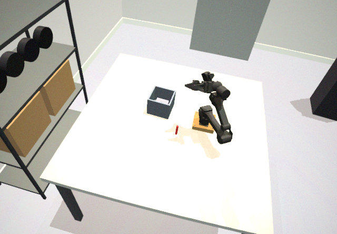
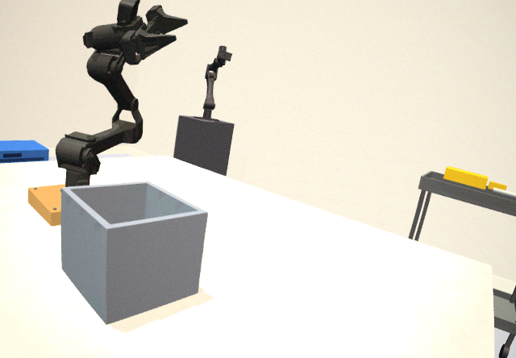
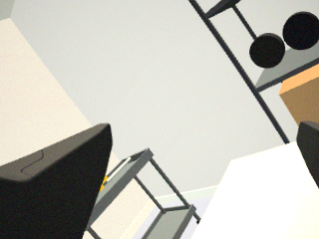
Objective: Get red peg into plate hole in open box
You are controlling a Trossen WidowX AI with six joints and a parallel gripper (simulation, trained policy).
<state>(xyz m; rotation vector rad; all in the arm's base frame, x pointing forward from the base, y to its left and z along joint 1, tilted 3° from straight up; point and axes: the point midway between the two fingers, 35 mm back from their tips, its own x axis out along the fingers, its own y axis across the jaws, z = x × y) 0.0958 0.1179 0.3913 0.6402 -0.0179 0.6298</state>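
Right now the red peg is 2 cm ahead of my gripper tip and 39 cm below it.
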